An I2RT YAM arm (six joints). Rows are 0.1 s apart.
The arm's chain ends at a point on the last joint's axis. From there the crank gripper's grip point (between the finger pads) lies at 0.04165 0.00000 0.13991 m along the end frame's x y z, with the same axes.
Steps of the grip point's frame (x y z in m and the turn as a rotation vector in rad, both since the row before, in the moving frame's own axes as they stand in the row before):
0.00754, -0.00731, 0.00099, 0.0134, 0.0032, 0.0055
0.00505, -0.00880, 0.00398, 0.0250, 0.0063, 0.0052
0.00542, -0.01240, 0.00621, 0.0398, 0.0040, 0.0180
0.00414, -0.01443, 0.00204, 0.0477, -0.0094, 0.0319
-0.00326, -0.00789, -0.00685, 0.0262, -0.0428, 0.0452
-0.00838, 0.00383, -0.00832, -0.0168, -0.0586, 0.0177
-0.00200, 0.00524, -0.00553, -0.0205, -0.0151, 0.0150
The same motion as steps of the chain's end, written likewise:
0.00709, -0.00567, 0.00114, 0.0134, 0.0032, 0.0055
0.00416, -0.00552, 0.00429, 0.0250, 0.0063, 0.0052
0.00482, -0.00759, 0.00647, 0.0398, 0.0040, 0.0180
0.00537, -0.00906, 0.00178, 0.0477, -0.0094, 0.0319
0.00272, -0.00595, -0.00848, 0.0262, -0.0428, 0.0452
-0.00009, 0.00080, -0.01049, -0.0168, -0.0586, 0.0177
0.00014, 0.00176, -0.00611, -0.0205, -0.0151, 0.0150

